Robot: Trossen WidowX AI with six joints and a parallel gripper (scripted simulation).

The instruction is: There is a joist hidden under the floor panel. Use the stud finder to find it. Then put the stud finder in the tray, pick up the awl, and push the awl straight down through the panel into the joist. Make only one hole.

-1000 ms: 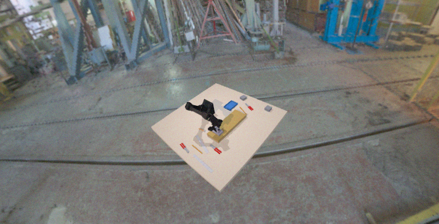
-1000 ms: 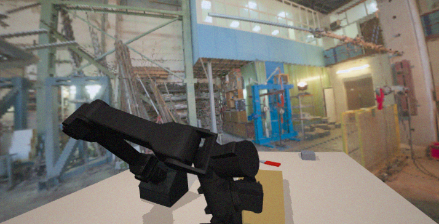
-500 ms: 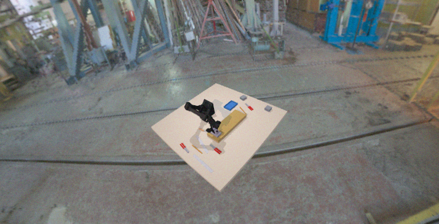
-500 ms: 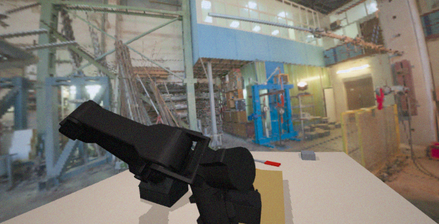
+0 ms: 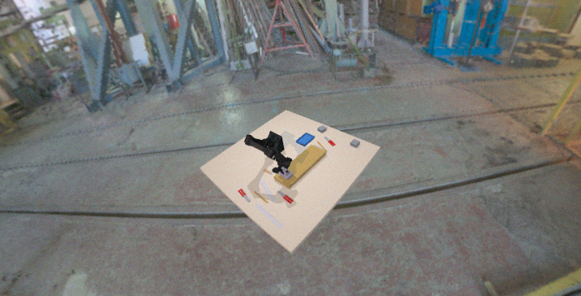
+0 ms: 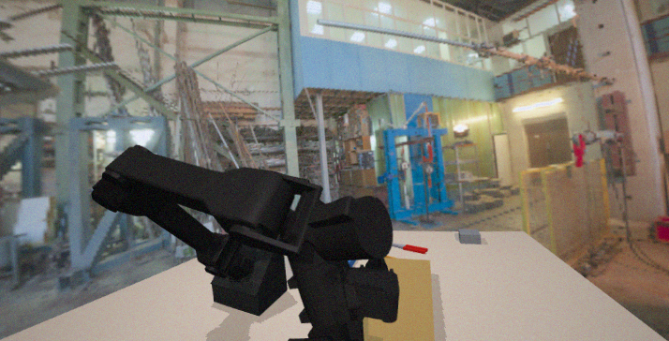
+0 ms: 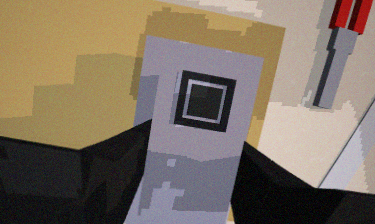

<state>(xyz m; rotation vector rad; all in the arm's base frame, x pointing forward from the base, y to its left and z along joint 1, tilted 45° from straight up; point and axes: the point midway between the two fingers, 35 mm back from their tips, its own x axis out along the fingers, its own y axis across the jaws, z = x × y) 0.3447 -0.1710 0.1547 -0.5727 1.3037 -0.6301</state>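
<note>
My gripper tip is now 530 mm to the right of the blue tray, 160 mm past it and 80 mm above it. Also, from my gripper tip: stud finder: 20 mm above, 10 mm ahead.
</note>
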